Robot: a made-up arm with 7 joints. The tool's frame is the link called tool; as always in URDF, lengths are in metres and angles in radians.
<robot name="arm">
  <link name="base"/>
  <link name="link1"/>
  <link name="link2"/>
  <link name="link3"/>
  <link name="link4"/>
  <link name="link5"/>
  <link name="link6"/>
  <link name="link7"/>
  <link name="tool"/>
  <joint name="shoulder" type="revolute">
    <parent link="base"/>
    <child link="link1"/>
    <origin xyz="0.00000 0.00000 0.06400" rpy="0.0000 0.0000 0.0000"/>
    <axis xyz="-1 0 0"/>
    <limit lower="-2.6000" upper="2.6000" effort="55" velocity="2.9"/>
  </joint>
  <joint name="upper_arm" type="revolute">
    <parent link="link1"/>
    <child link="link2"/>
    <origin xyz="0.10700 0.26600 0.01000" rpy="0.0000 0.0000 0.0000"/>
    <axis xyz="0 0 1"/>
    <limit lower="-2.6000" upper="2.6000" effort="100" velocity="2.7"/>
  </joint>
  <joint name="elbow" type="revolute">
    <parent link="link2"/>
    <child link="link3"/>
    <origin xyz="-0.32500 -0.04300 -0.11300" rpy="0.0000 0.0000 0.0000"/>
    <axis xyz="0 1 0"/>
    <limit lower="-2.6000" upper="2.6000" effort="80" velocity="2.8"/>
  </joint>
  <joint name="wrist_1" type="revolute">
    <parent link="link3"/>
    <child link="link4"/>
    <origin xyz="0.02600 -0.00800 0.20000" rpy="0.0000 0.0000 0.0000"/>
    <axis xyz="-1 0 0"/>
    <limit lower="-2.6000" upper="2.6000" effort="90" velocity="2.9"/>
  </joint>
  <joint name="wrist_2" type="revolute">
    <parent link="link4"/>
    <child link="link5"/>
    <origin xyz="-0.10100 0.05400 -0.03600" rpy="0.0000 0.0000 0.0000"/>
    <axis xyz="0 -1 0"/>
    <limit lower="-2.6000" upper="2.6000" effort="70" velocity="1.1"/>
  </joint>
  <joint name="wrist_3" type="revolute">
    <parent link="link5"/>
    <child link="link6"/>
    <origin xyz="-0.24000 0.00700 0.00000" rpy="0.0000 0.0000 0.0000"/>
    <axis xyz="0 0 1"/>
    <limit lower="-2.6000" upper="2.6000" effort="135" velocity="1.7"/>
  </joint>
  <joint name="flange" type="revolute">
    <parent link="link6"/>
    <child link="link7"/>
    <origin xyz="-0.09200 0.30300 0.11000" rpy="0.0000 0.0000 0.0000"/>
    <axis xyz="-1 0 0"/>
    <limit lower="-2.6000" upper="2.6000" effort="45" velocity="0.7"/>
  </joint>
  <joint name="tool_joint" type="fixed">
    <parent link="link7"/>
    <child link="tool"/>
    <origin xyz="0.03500 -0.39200 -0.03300" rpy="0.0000 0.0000 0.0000"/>
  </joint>
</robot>
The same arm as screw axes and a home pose.
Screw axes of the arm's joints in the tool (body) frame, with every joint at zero. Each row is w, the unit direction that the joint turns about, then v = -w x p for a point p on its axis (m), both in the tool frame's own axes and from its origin. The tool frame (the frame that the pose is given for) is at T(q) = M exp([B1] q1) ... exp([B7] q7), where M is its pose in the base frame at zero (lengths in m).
B1: w -1 0 0 v 0 0.138 -0.187
B2: w 0 0 1 v 0.079 -0.697 0
B3: w 0 1 0 v 0.241 0 0.372
B4: w -1 0 0 v 0 0.041 0.028
B5: w 0 -1 0 v -0.077 0 -0.297
B6: w 0 0 1 v 0.089 -0.057 0
B7: w -1 0 0 v 0 -0.033 0.392
M: xyz -0.59 0.187 0.202 (m) rpy 0 0 0 (deg, as in URDF)
Joint limits (deg, base to tool): -148.97..148.97 -148.97..148.97 -148.97..148.97 -148.97..148.97 -148.97..148.97 -148.97..148.97 -148.97..148.97

